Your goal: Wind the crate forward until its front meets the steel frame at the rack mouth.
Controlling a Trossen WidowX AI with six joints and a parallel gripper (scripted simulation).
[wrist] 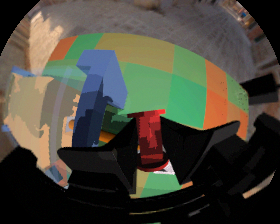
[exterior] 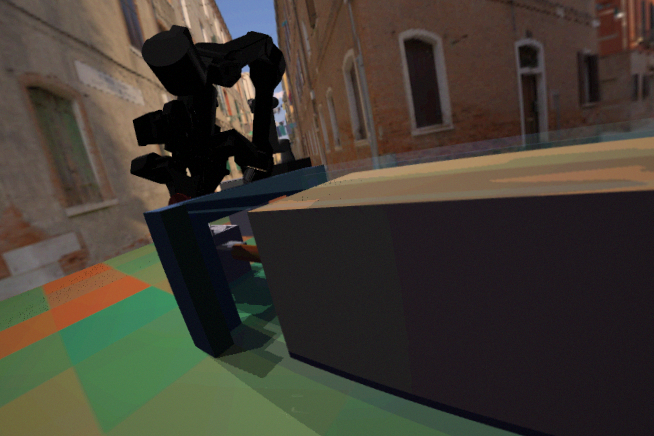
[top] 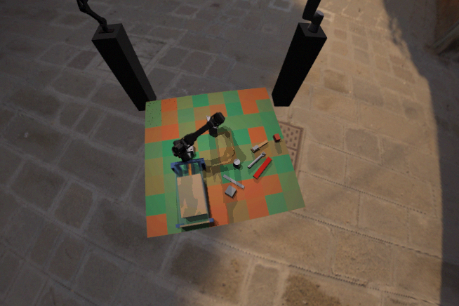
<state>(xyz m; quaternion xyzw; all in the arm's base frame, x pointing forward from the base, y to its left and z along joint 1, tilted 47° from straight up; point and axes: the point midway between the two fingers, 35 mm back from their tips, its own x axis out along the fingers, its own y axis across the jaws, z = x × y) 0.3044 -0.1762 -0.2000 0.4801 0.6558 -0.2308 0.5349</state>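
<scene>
Right now the grey winch handle is 4 cm behind my gripper tip, 3 cm to the left of it and 3 cm below it. Also, from my gripper tip: red knob 1 cm behind, 2 cm to the left; then grey winch 12 cm behind, 4 cm to the left, 10 cm below; then round puck 5 cm ahead, 47 cm to the left, 10 cm below.
</scene>
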